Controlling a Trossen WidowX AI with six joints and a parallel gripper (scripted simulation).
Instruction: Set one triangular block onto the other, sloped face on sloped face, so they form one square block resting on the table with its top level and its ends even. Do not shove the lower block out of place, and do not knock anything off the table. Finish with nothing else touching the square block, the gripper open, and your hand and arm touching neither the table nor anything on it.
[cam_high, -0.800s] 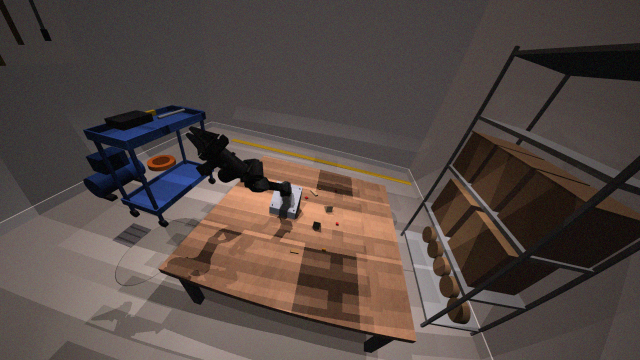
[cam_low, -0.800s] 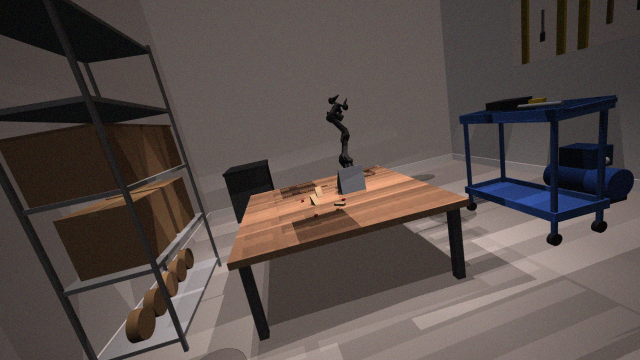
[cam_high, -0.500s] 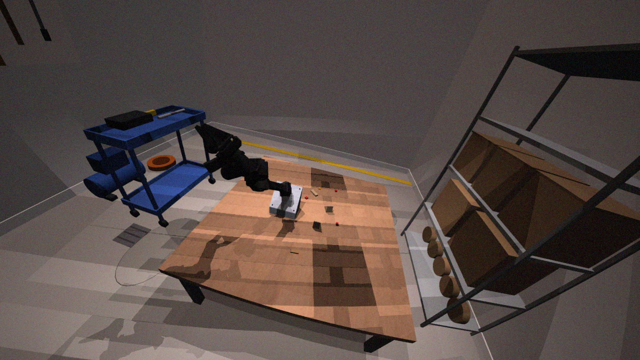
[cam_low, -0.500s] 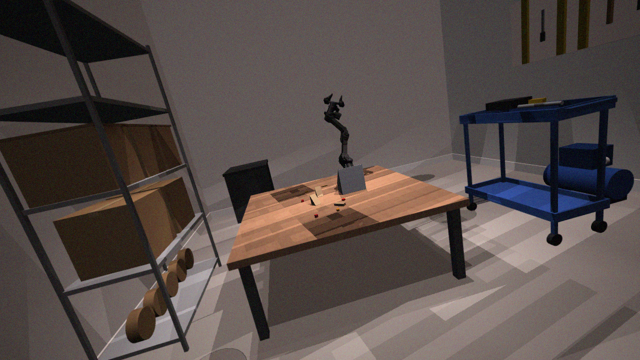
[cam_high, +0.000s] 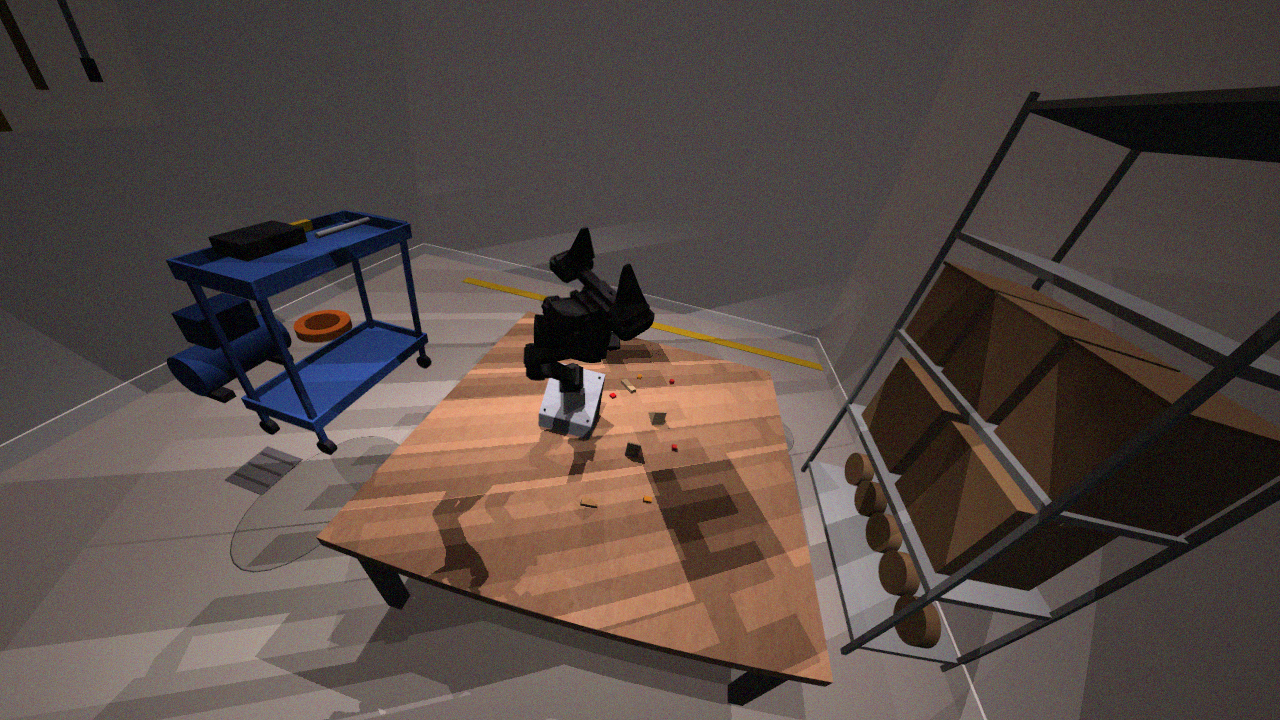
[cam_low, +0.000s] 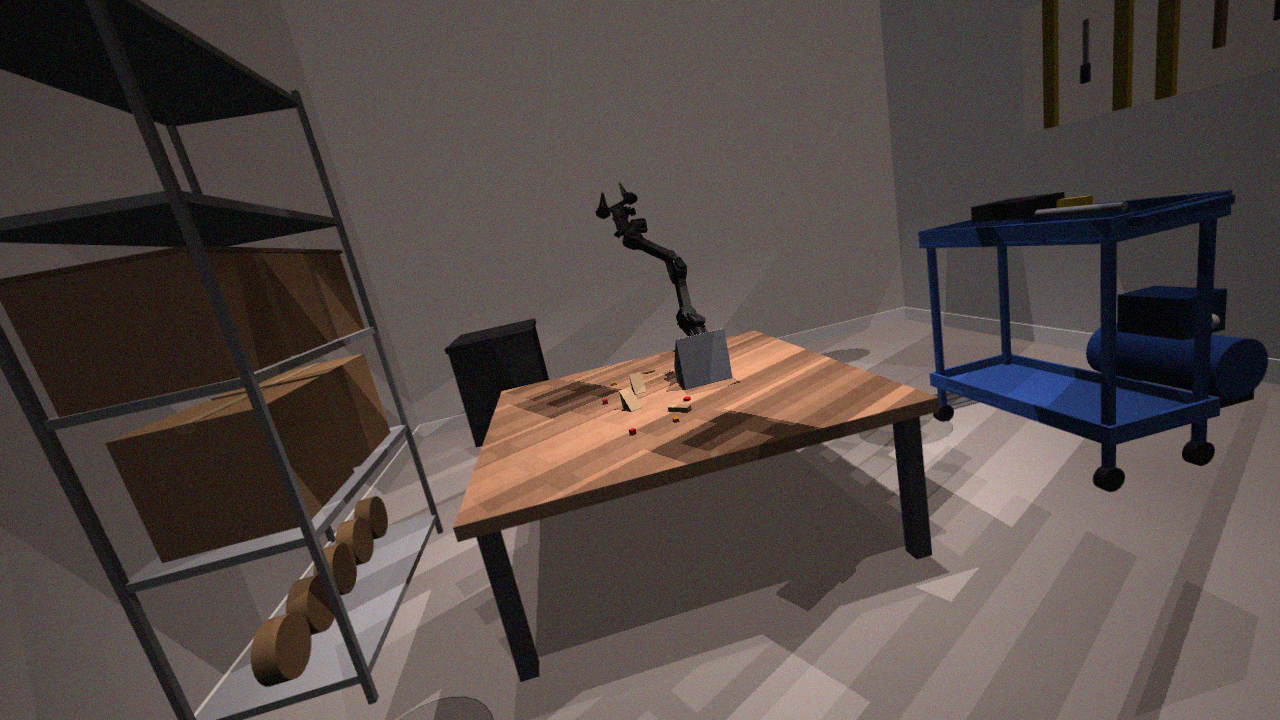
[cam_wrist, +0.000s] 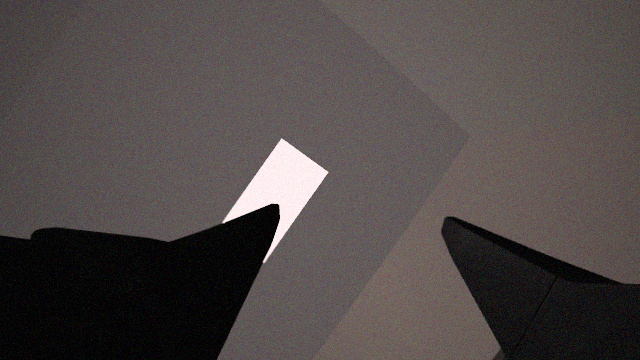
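The pale triangular block is 790 mm below my gripper tip, 550 mm to the left of it and 190 mm ahead of it. Round my gripper tip: pale flat bar (790 mm below, 720 mm to the left, 50 mm ahead).
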